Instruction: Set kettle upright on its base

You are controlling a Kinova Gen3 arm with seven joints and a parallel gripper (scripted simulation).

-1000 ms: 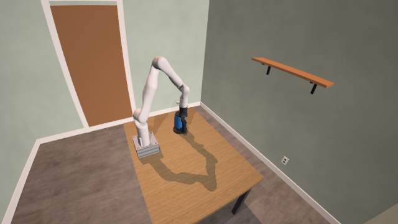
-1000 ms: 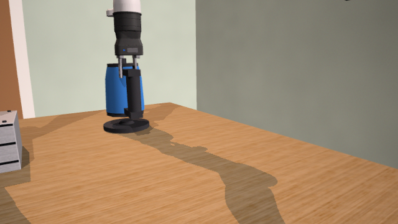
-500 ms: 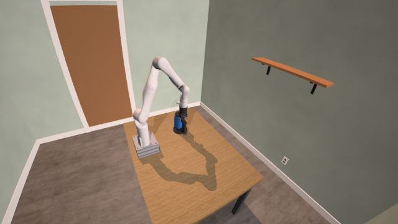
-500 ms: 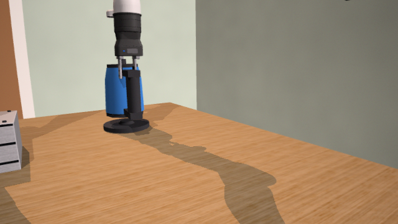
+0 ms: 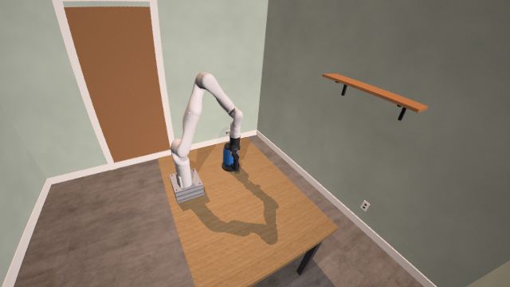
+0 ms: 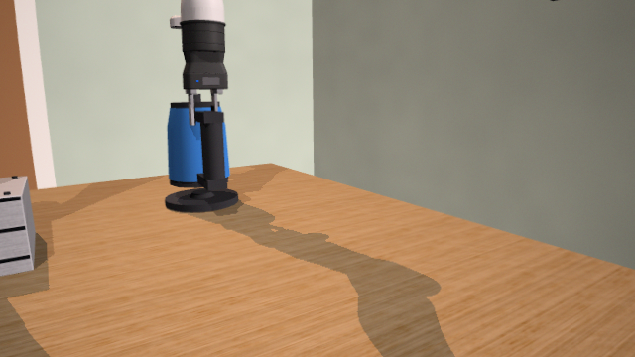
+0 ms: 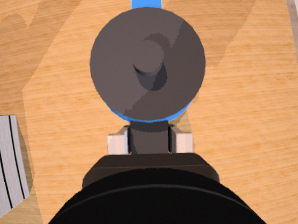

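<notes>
Now: the blue kettle 50 mm below my hand, 30 mm to the left of it and 10 mm ahead of it. The rest, counted from my hand: round black base: 170 mm below, 60 mm to the left, 20 mm ahead.
</notes>
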